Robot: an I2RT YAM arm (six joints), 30 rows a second.
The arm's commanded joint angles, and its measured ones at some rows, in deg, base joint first. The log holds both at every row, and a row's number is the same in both.
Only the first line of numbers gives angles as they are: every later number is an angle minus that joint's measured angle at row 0.
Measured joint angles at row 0:
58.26 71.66 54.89 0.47 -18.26 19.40
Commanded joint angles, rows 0 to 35:
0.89 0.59 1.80 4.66 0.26 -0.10
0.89 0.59 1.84 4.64 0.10 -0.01
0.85 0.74 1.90 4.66 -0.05 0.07
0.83 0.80 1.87 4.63 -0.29 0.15
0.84 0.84 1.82 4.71 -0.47 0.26
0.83 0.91 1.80 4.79 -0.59 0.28
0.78 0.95 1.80 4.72 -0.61 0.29
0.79 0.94 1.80 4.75 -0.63 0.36
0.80 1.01 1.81 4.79 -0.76 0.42
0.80 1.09 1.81 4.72 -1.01 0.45
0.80 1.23 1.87 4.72 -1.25 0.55
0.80 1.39 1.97 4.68 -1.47 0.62
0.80 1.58 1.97 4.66 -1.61 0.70
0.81 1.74 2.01 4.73 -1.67 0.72
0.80 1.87 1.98 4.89 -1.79 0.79
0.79 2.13 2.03 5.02 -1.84 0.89
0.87 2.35 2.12 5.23 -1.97 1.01
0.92 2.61 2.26 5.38 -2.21 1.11
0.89 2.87 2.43 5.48 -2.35 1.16
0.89 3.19 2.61 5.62 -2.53 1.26
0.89 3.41 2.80 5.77 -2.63 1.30
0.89 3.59 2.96 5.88 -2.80 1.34
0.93 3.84 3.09 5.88 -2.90 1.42
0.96 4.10 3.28 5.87 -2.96 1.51
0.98 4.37 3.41 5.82 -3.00 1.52
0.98 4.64 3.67 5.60 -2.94 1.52
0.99 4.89 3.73 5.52 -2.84 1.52
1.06 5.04 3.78 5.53 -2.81 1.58
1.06 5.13 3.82 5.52 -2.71 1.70
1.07 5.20 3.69 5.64 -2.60 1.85
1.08 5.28 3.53 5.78 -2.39 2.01
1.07 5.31 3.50 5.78 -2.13 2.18
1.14 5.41 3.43 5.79 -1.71 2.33
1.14 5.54 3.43 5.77 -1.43 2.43
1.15 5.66 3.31 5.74 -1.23 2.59
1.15 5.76 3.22 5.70 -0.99 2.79
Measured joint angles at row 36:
-0.02 1.13 2.36 0.07 -4.48 1.55
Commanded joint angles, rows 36 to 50:
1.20 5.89 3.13 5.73 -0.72 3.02
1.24 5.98 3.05 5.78 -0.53 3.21
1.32 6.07 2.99 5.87 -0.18 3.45
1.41 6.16 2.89 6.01 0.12 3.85
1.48 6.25 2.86 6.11 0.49 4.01
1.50 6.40 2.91 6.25 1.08 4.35
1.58 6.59 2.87 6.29 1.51 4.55
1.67 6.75 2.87 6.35 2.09 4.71
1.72 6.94 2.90 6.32 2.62 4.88
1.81 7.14 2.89 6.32 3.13 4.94
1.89 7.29 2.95 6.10 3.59 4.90
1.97 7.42 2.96 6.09 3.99 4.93
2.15 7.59 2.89 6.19 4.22 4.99
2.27 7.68 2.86 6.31 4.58 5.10
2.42 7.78 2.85 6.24 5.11 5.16
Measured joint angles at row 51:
0.35 1.24 2.43 2.14 -3.19 3.89
